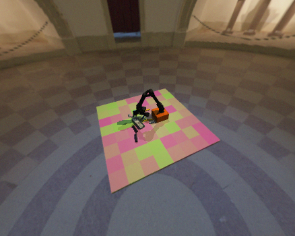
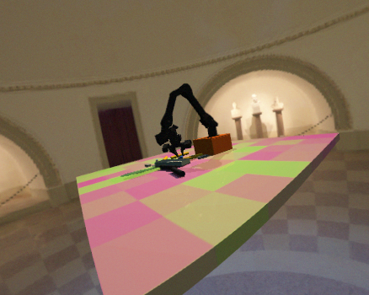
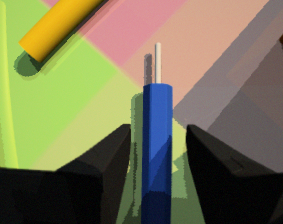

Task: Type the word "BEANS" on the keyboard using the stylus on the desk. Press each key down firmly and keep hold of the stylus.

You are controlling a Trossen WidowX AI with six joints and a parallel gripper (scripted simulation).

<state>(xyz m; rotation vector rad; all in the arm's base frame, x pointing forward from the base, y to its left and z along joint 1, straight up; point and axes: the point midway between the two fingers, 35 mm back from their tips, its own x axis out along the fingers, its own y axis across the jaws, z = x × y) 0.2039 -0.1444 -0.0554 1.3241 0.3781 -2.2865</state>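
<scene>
Right now my gripper tip is 1 cm past the blue stylus, 1 cm to the left of it and 1 cm above it. Also, from my gripper tip: small grey object 18 cm ahead, 13 cm to the right, 1 cm below; then dark blue-tipped pen 9 cm ahead, 15 cm to the right, 1 cm below.
</scene>
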